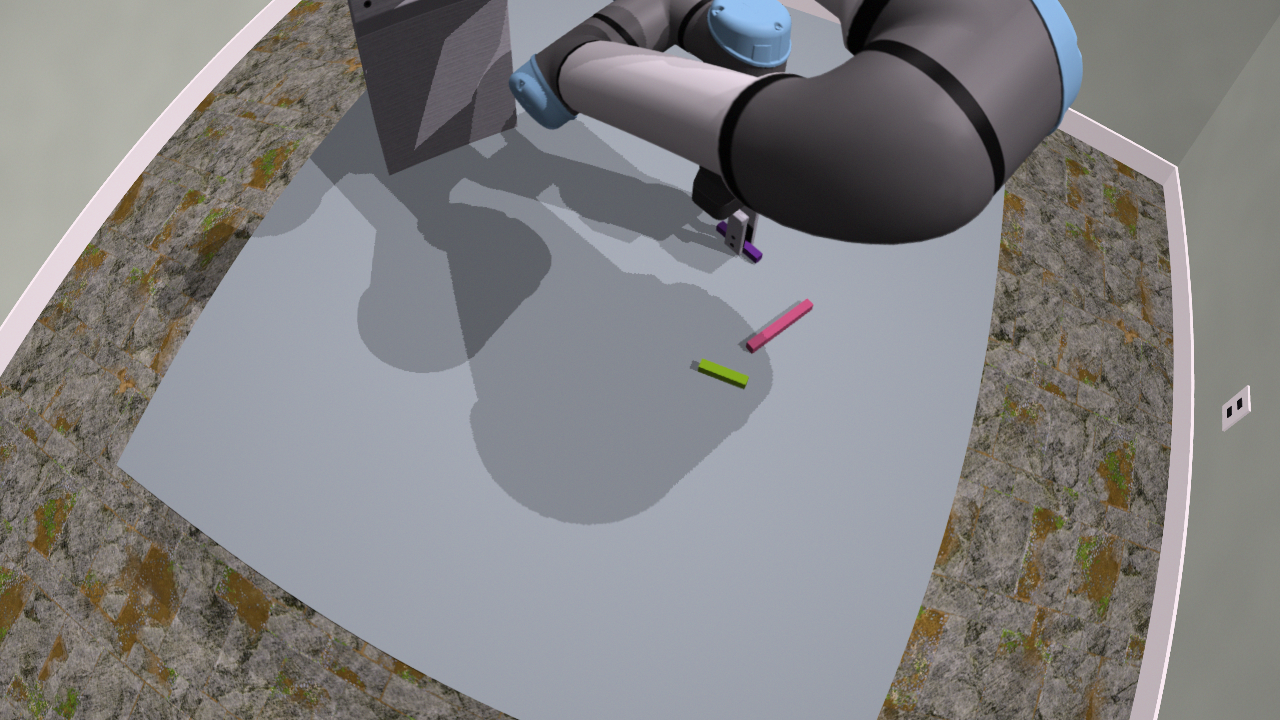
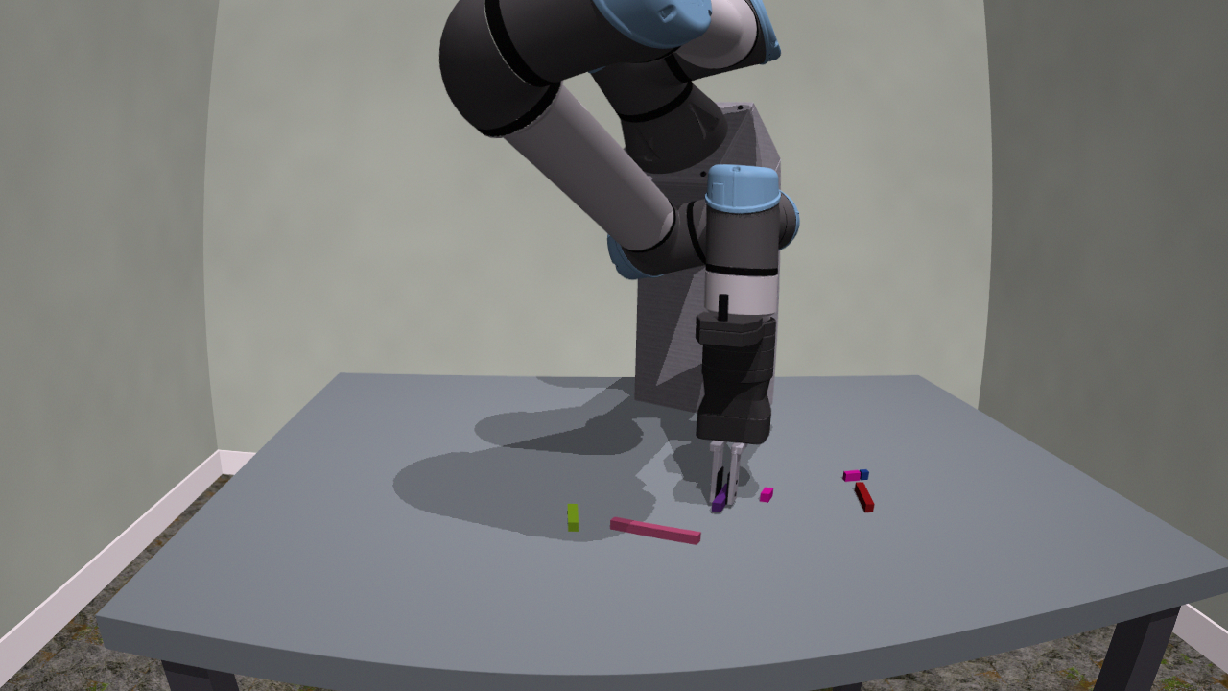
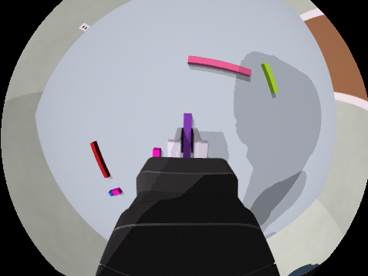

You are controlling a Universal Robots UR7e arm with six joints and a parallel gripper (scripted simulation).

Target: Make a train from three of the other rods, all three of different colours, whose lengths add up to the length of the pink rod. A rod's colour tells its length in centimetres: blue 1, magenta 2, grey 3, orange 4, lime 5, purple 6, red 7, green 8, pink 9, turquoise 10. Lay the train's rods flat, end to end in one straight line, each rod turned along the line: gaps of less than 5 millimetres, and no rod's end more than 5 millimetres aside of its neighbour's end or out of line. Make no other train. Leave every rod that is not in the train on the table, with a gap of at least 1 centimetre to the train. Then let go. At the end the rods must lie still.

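Right now my hand is 30 mm past the small blue rod, 190 mm to the right of it and 20 mm above it. The rest, counted from my hand: lime rod 20 mm ahead, 160 mm to the right, 20 mm below; then purple rod 10 mm below; then pink rod 60 mm ahead, 90 mm to the right, 20 mm below.
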